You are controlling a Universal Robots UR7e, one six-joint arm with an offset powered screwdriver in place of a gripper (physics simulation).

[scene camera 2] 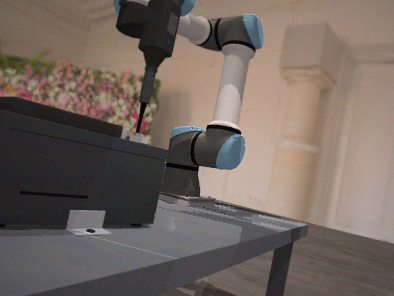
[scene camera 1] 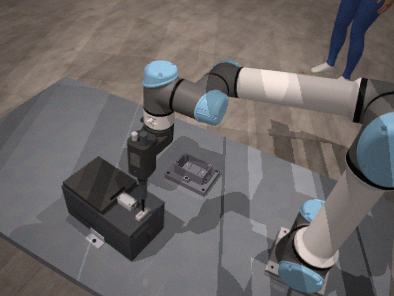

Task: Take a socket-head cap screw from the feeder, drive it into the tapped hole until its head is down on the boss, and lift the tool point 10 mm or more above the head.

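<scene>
My gripper, a dark offset screwdriver (scene camera 1: 143, 210) (scene camera 2: 138, 133), points down with its thin bit tip at the small white pick-up block (scene camera 1: 141, 216) (scene camera 2: 140, 139) on top of the black feeder (scene camera 1: 110, 227) (scene camera 2: 75, 170). Tip and block touch or nearly touch. No screw can be made out at the tip; that spot is too small to tell whether the bit holds one. The grey housing (scene camera 1: 202, 188) stands on the table behind the feeder in scene camera 1, with a small round boss (scene camera 1: 186, 178) at its near side. Its tapped hole is too small to make out. The housing does not show in scene camera 2.
A larger white block (scene camera 1: 126, 201) sits on the feeder beside the pick-up block. A white bracket (scene camera 1: 95, 239) (scene camera 2: 86, 220) stands at the feeder's side on the grey table (scene camera 1: 200, 260) (scene camera 2: 200, 265). The arm's base stands at the right. A person's legs (scene camera 1: 350, 40) show beyond the table.
</scene>
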